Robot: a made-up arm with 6 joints.
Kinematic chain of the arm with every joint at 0, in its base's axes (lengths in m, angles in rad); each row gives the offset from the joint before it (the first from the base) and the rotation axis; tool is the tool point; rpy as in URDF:
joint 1: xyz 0 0 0.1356 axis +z
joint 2: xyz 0 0 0 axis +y
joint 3: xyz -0.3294 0 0.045 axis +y
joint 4: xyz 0.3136 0 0.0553 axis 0.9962 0 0.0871
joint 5: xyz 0 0 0 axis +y
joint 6: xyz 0.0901 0 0.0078 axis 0.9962 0 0.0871
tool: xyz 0 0 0 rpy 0 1.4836 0
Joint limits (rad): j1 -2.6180..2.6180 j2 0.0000..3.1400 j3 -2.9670..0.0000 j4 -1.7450..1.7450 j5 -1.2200..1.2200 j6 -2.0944..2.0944
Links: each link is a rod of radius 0.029 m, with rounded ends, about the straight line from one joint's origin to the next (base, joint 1, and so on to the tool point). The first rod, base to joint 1, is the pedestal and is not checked.
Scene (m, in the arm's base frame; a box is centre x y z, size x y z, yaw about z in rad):
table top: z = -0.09
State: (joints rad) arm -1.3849 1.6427 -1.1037 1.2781 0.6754 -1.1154
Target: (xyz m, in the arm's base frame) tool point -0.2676 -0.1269 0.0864
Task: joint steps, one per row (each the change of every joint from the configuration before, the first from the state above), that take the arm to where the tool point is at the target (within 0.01 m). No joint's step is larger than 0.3 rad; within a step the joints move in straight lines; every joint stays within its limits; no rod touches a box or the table.
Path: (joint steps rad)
1: -0.2466 0.0274 0.1190 0.0182 -0.1899 0.0000
2: -0.2466 0.0275 0.1190 0.0183 -0.1898 0.0000
3: -0.2467 0.0274 0.1189 0.0182 -0.1899 0.0000
4: -0.2466 0.0274 0.1190 0.0183 -0.1899 0.0000
5: -0.2466 0.0274 0.1190 0.0182 -0.1899 0.0000

